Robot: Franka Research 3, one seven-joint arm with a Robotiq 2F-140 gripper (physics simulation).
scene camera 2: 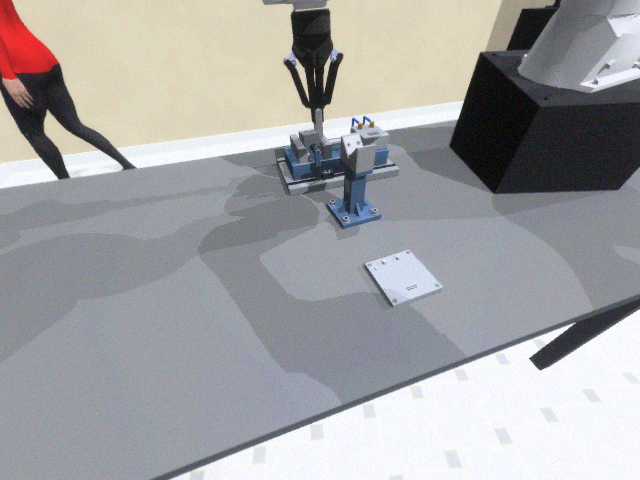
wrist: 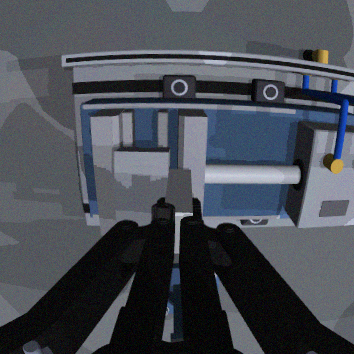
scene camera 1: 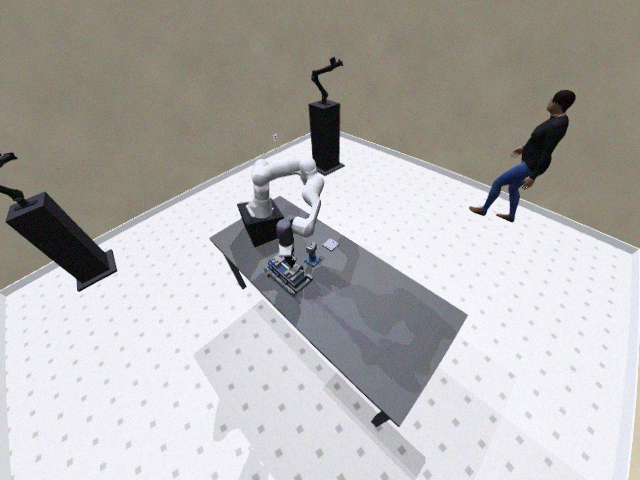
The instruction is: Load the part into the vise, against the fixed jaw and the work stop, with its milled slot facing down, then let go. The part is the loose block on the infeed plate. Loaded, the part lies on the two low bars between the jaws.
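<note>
The part, a grey block, sits in the vise between the jaws, above the low bars. In the wrist view it lies beside the fixed jaw with no visible gap; a gap separates it from the moving jaw. Its underside and slot are hidden. A blue upright, seemingly the work stop, stands at the part's end; contact is unclear. My gripper is shut with nothing visible between its fingers. Its grey tips are low at the part's moving-jaw side. The infeed plate bears no block.
A blue stand with a grey notched head stands between vise and infeed plate. The vise's end housing has blue hoses and brass fittings. The robot's black pedestal stands at the table's right in scene camera 2.
</note>
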